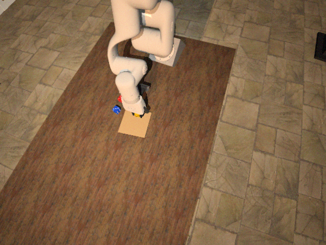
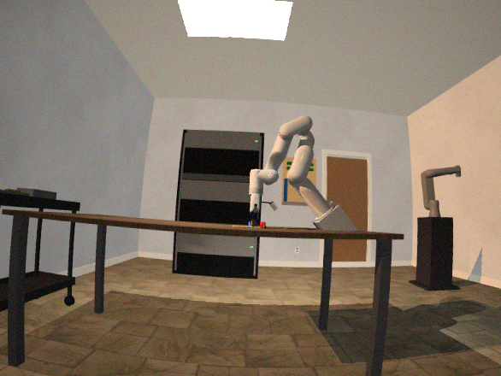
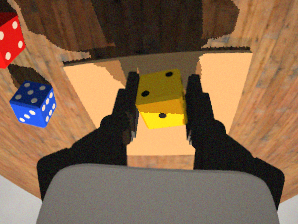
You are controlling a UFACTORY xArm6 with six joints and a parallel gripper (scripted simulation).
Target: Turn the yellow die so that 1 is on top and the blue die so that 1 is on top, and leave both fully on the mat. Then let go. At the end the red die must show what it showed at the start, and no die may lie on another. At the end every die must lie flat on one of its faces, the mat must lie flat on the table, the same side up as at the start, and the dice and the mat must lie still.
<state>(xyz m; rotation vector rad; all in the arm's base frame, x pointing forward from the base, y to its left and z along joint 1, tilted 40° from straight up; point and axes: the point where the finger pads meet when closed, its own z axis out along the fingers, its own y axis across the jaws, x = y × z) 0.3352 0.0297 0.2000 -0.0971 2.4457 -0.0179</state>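
My hand is 1 cm above the yellow die. Round my hand: red die (4 cm behind, 12 cm to the right, 1 cm below); then tan mat (4 cm ahead, 3 cm below); then blue die (3 cm ahead, 12 cm to the right, 1 cm below).
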